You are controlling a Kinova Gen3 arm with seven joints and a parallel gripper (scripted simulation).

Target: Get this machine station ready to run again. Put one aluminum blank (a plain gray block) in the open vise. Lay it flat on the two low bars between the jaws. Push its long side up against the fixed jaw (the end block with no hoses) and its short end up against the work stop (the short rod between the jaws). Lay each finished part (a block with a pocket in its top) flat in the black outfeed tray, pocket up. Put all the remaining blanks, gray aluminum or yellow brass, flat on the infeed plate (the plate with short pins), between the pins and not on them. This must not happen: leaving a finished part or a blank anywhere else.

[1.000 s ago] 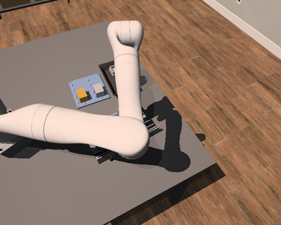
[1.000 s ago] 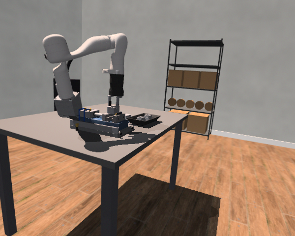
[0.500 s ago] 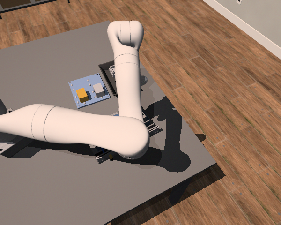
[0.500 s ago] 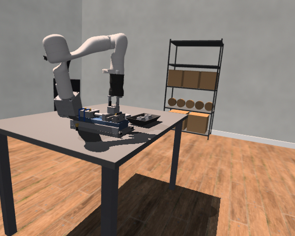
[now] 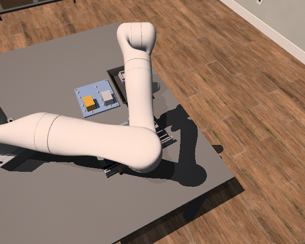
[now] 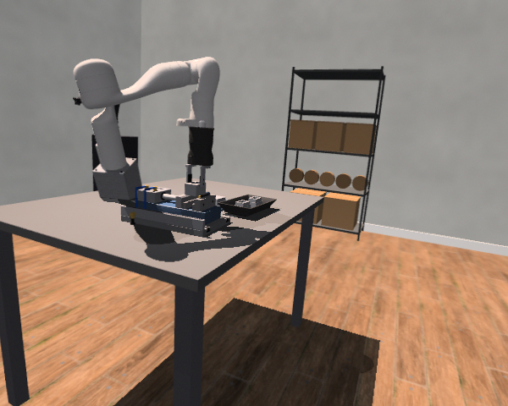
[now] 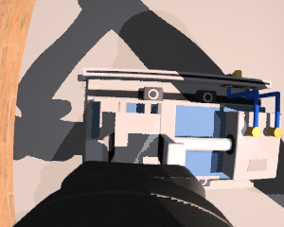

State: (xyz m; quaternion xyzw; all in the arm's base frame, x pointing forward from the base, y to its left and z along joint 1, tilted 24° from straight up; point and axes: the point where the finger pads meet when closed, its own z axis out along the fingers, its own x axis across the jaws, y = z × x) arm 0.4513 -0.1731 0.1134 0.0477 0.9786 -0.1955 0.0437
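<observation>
Now: hand 3 cm short of the fixed jaw and 7 cm above it. From my hand the other things lie so: yellow brass blank (11 cm behind, 28 cm to the left, 12 cm below); then vise (6 cm behind, 1 cm to the left, 11 cm below); then infeed plate (6 cm behind, 31 cm to the left, 14 cm below).
</observation>
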